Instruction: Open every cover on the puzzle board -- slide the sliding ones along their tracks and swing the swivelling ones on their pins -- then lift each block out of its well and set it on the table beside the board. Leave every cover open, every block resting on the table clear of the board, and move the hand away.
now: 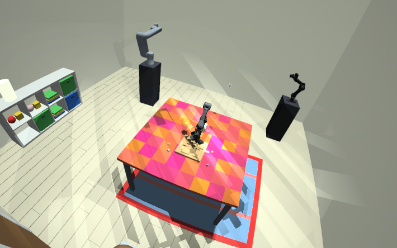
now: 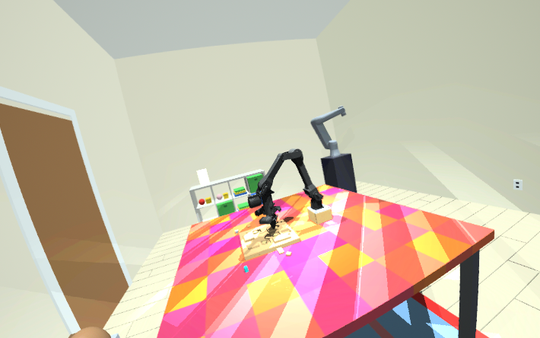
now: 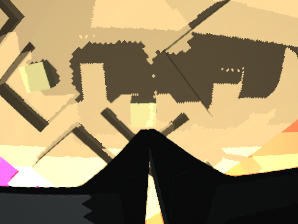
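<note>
Right now the tan wooden puzzle board is 5 cm ahead of my gripper tip, 3 cm below it and 1 cm to the right of it. From my gripper tip the other things lie so: cyan block 22 cm ahead, 20 cm to the left, 4 cm below.
</note>
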